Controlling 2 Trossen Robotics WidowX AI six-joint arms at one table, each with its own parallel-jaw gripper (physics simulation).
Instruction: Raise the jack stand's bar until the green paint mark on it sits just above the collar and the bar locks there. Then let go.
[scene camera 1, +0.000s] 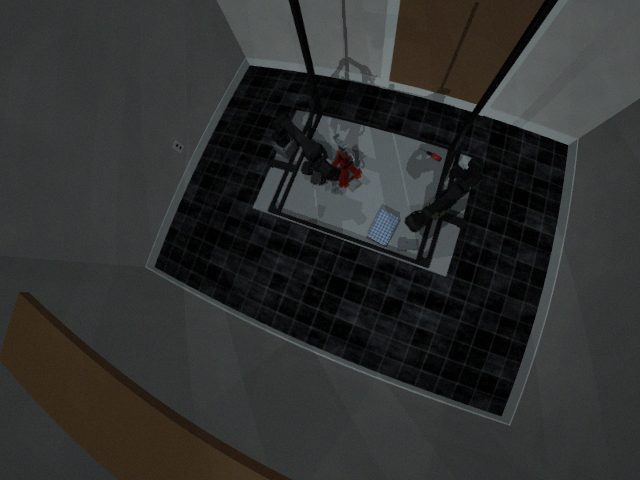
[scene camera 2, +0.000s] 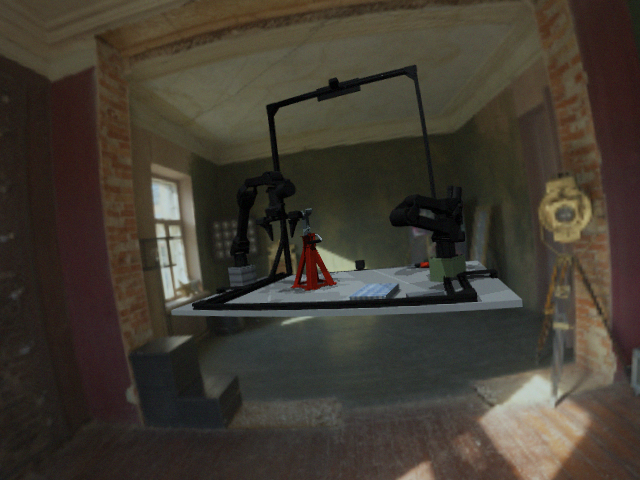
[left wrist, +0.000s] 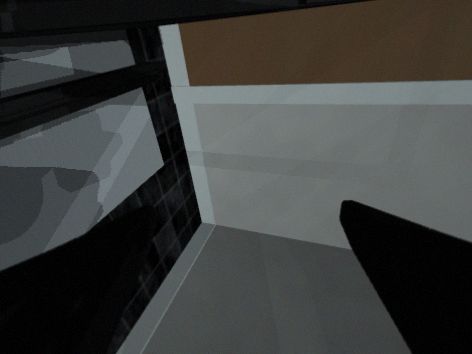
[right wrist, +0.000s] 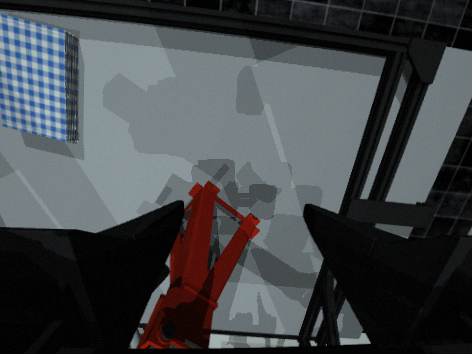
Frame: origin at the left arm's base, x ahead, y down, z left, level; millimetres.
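Where they show: left gripper, between the fingertips: (scene camera 2: 458, 226) (left wrist: 247, 212); right gripper, between the fingertips: (scene camera 2: 282, 239) (right wrist: 245, 208); left arm's base, origin of its link: (scene camera 2: 446, 256); right arm's base, origin of its link: (scene camera 1: 283, 142) (scene camera 2: 241, 266).
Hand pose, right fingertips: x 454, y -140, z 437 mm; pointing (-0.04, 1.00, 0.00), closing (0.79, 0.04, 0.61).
Each offset is from my right fingertips to the top centre of the thing.
The red jack stand (scene camera 1: 356, 174) (scene camera 2: 311, 260) (right wrist: 197, 245) stands upright on the table. Its grey bar @[dy -117, dx +59, dz -160 mm] (scene camera 2: 306, 224) rises above the red body, with a saddle on top. The green paint mark cannot be made out. My right gripper (scene camera 2: 282, 232) (right wrist: 245, 208) is open and empty, pointing down. In scene camera 2 it appears just left of the bar, about level with it; in the right wrist view the stand's body shows partly behind one finger. My left gripper (left wrist: 247, 212) is open and empty at the right of the table, far from the stand.
A blue checkered folded cloth @[dy +202, dx -359, dz -131 mm] (scene camera 1: 383, 227) (scene camera 2: 374, 291) (right wrist: 34, 80) lies near the table's front. An orange-red handled tool @[dy +201, dx -165, dz -645 mm] (scene camera 1: 434, 156) (scene camera 2: 424, 265) lies at the back right. A flat grey piece @[dy +211, dx -525, dz -180 mm] (scene camera 1: 407, 243) lies at front right. Black gantry posts (scene camera 2: 272, 139) rise beside the arms.
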